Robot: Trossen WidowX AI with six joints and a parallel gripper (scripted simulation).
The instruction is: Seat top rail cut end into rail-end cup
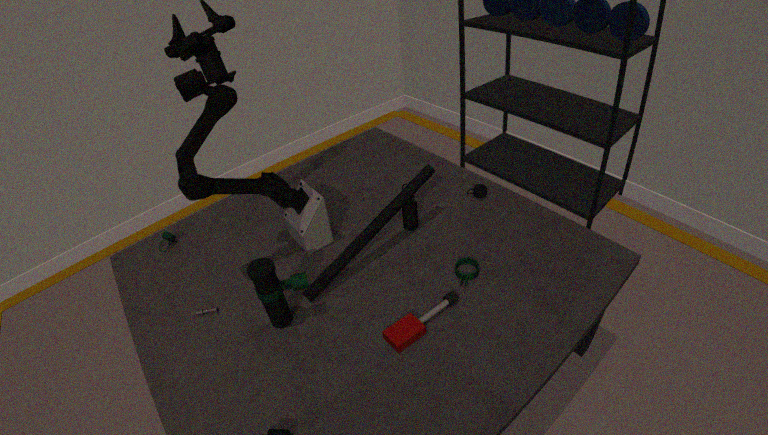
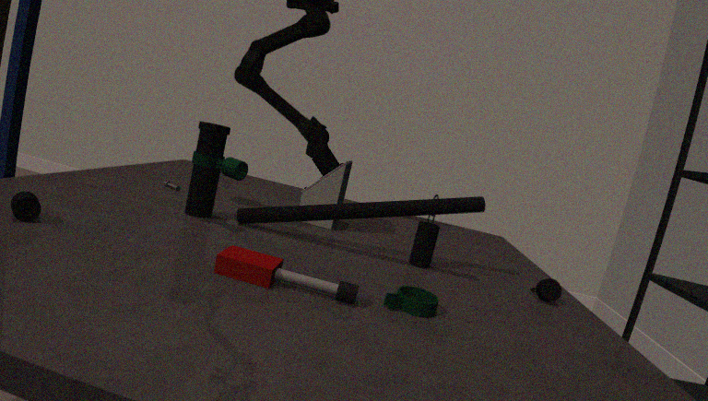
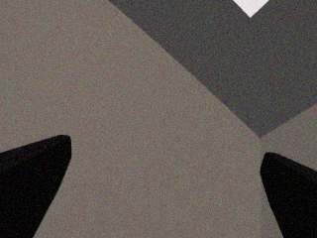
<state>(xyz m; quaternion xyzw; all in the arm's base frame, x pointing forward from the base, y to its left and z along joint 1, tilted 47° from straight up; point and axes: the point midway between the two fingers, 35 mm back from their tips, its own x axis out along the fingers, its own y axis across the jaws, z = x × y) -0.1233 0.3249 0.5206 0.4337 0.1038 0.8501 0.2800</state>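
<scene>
Right now my gripper tip is 650 mm above the green rail-end cup, 380 mm short of it and 10 mm to the right of it. The rest, counted from my gripper tip: small bolt (770 mm below, 240 mm to the right, 220 mm ahead); small post (670 mm below, 450 mm to the left, 250 mm ahead); small green part (760 mm below, 320 mm to the right, 190 mm behind).
</scene>
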